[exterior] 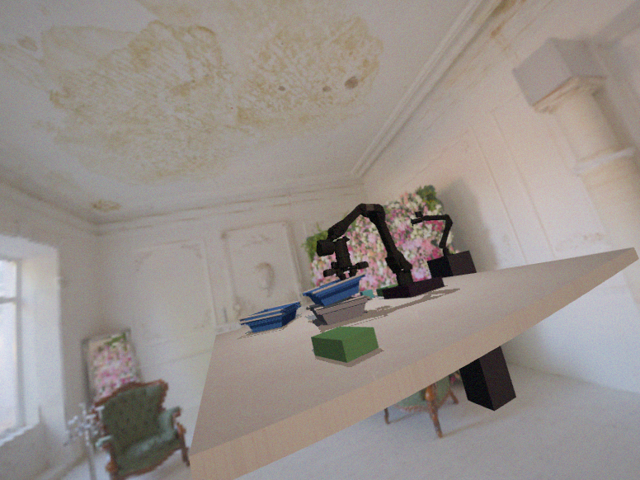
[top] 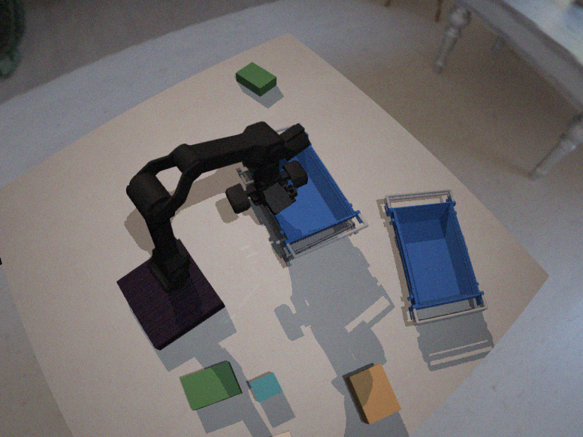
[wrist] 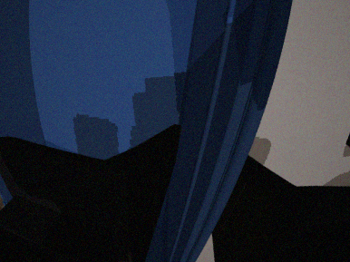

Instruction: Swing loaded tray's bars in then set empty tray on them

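The blue tray lies 8 cm ahead of my gripper tip, 2 cm above it and 1 cm to the right of it. Also, from my gripper tip: red block (8 cm below, 7 cm to the right, 4 cm ahead); orange block (52 cm to the right, 6 cm below, 5 cm behind); teal block (37 cm to the right, 24 cm behind, 7 cm below).
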